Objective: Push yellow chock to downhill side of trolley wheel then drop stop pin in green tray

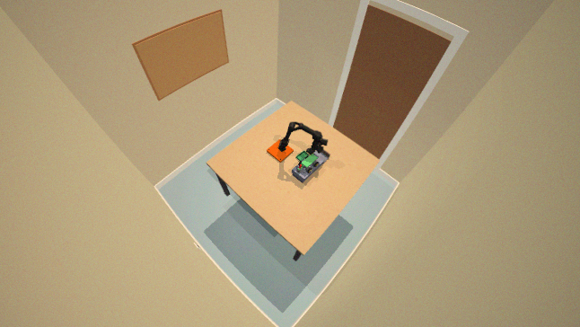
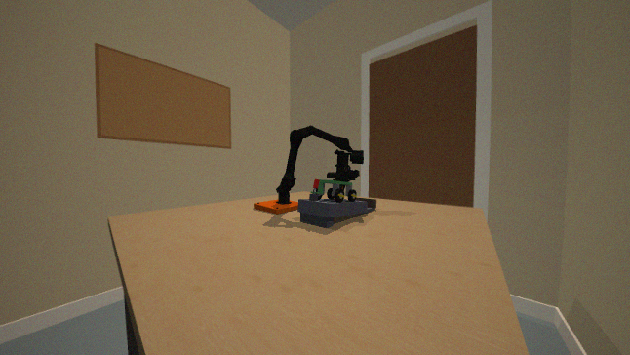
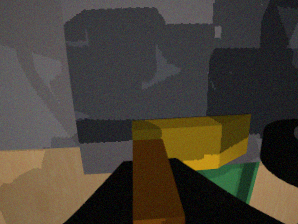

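My gripper tip is now 70 mm short of the red-headed stop pin, 240 mm to the left of it and 40 mm below it. Also, from my gripper tip: yellow chock: 20 mm to the right, 10 mm below; then trolley: 80 mm ahead, 120 mm to the right, 30 mm above; then grey ramp: 70 mm ahead, 120 mm to the right, 40 mm below.
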